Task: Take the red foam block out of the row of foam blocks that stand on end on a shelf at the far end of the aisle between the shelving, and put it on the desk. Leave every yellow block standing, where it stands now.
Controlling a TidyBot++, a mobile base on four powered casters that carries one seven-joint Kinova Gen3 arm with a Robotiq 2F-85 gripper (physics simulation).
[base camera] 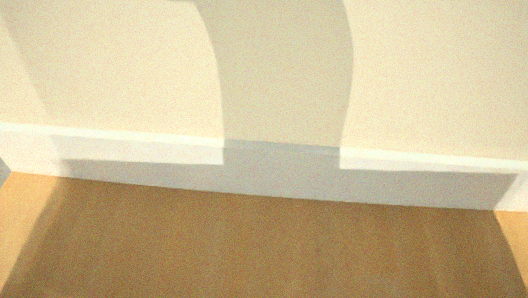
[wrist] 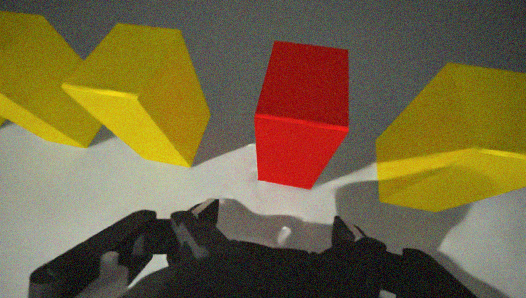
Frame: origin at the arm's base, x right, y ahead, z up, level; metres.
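Seen in the pictures: gripper, between the fingertips: (wrist: 274, 219).
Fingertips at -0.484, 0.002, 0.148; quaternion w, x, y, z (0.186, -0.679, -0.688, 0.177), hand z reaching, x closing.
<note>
A point is followed by its place in that frame, as x, y, z.
The red foam block (wrist: 302, 105) @(-0.528, 0.007, 0.227) stands on end in the wrist view, a little right of the middle, with a gap on each side of it. Yellow blocks (wrist: 145, 95) @(-0.526, -0.077, 0.223) (wrist: 45, 75) @(-0.552, -0.180, 0.200) stand to its left, and another yellow block (wrist: 450, 135) @(-0.529, 0.088, 0.215) stands to its right. My gripper (wrist: 274, 219) @(-0.484, 0.002, 0.148) is open at the bottom of the wrist view, with nothing between its fingers. Its fingertips lie below the red block's foot in that view, apart from the block. The desk does not show in either view.
The pale shelf surface (wrist: 65, 185) @(-0.487, -0.180, 0.137) runs under the blocks, with shadows on it near the gripper and the right yellow block. In the base camera view a cream wall (base camera: 125, 65) @(-0.148, 0.359, -0.215) with a white skirting board (base camera: 150, 150) @(-0.143, 0.345, -0.324) stands ahead, beyond the brown floor (base camera: 250, 245) @(-0.021, 0.269, -0.397).
</note>
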